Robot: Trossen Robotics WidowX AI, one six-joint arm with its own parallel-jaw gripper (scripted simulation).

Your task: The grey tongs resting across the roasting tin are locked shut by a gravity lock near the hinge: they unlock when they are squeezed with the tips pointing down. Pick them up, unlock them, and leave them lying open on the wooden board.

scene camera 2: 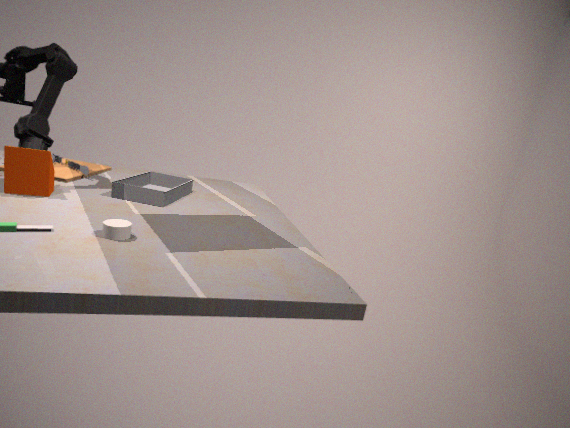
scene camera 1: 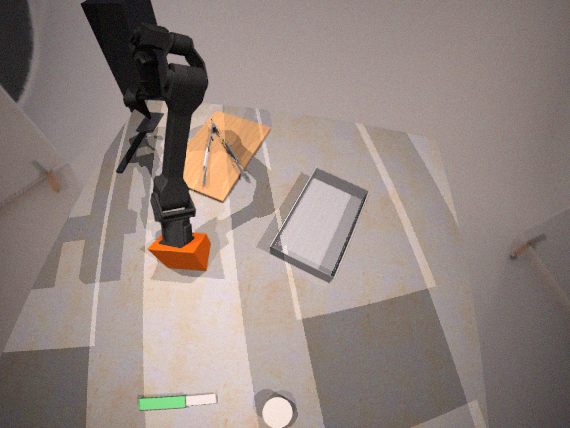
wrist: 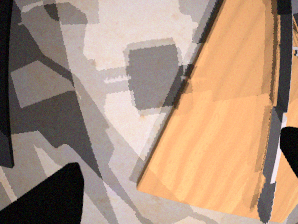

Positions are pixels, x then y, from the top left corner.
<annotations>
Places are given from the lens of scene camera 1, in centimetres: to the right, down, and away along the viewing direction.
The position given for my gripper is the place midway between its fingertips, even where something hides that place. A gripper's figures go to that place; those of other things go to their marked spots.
my gripper (scene camera 1: 164, 117): -38, -30, 73
wooden board (scene camera 1: 244, 137): -15, -28, 89
</annotations>
